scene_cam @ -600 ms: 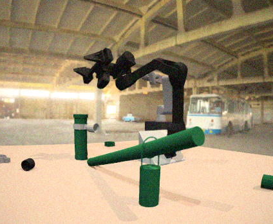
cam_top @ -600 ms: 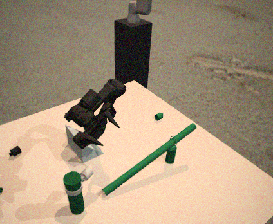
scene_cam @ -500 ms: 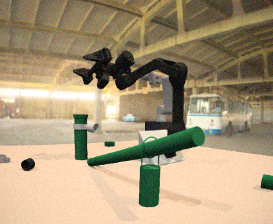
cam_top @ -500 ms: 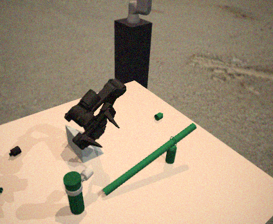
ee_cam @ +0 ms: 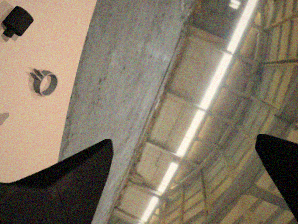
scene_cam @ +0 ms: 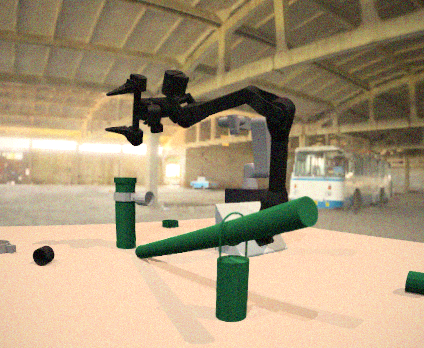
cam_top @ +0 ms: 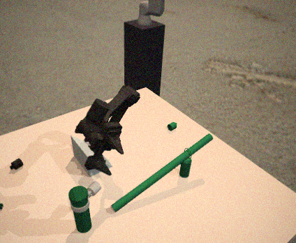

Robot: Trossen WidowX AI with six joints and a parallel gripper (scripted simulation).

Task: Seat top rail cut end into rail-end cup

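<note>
The grey rail-end cup is 120 mm behind my gripper tip, 30 mm to the right of it and 220 mm below it. Round my gripper tip: green post: 50 mm behind, 420 mm to the left, 260 mm below.
</note>
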